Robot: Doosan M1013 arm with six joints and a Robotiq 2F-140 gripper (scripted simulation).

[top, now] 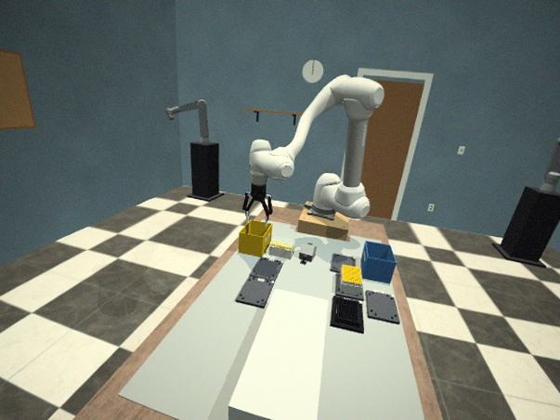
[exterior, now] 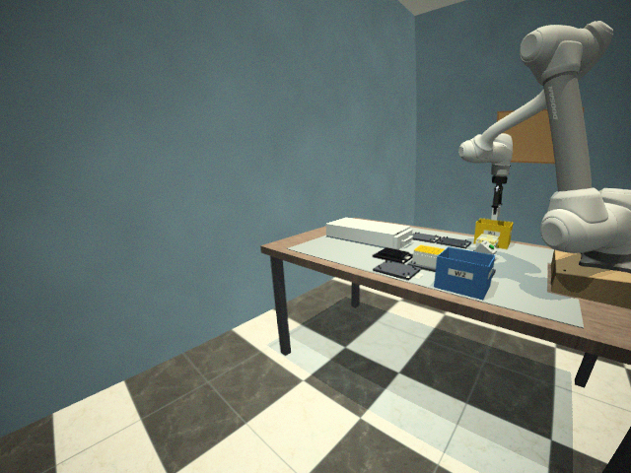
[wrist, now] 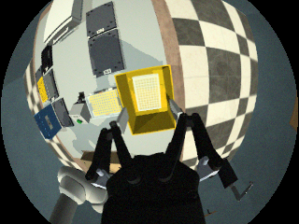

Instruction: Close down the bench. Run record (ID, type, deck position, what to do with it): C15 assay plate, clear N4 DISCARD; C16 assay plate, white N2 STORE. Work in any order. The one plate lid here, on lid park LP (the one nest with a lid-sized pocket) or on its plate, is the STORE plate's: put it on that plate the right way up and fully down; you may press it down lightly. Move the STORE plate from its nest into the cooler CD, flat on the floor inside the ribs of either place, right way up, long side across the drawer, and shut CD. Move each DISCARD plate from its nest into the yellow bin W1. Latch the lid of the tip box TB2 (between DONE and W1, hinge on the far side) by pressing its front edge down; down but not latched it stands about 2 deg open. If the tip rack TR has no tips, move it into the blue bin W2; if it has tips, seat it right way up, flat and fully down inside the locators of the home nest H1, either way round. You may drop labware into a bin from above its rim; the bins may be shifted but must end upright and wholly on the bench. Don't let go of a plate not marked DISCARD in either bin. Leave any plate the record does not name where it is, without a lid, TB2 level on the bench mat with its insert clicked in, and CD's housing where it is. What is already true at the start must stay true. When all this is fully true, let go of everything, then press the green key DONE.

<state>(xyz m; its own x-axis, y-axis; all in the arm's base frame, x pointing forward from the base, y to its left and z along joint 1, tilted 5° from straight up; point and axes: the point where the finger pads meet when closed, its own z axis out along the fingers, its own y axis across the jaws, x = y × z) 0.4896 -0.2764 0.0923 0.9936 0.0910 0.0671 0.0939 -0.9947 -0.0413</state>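
The yellow-topped tip rack is 52 cm to the left of my hand, 12 cm ahead of it and 11 cm below it. Also, from my hand: tip box TB2: 15 cm to the left, 12 cm below, 1 cm behind; then yellow bin W1: 13 cm below; then clear plate: 15 cm below.
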